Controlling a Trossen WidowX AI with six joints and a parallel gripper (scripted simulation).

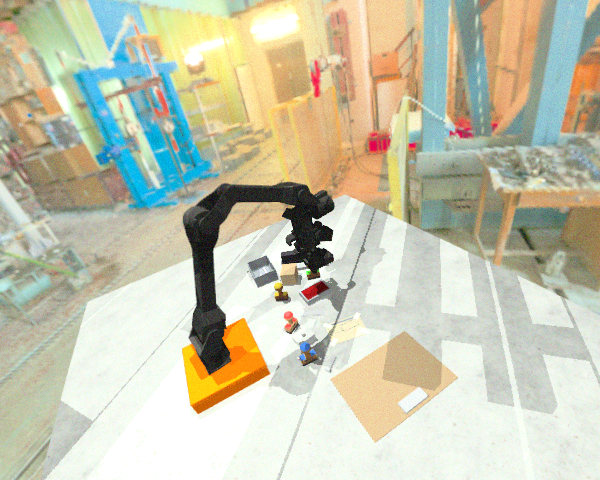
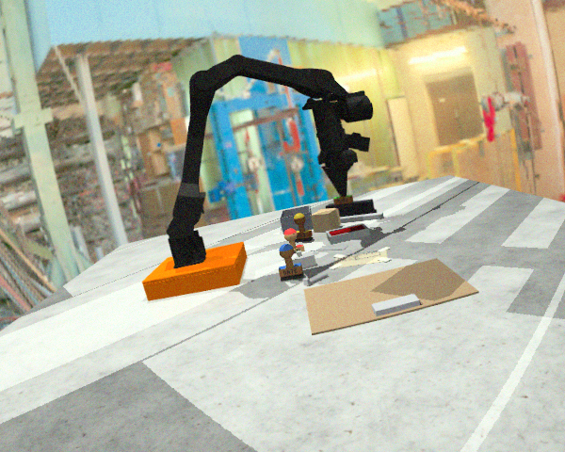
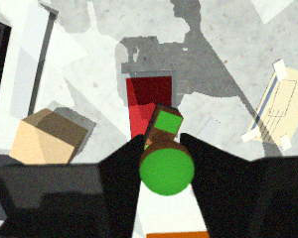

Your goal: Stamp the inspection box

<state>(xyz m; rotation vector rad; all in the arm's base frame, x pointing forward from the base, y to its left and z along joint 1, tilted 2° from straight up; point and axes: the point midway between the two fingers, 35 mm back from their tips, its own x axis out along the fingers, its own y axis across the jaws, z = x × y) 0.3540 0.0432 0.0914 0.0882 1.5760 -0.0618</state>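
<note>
Right now the ink pad is 1 cm to the left of my gripper tip and 9 cm below it. From my gripper tip the other things lie so: tan box 2 cm behind, 13 cm to the left, 7 cm below; then green-knobbed stamp right at my gripper tip; then yellow-knobbed stamp 10 cm behind, 7 cm to the left, 8 cm below.
</note>
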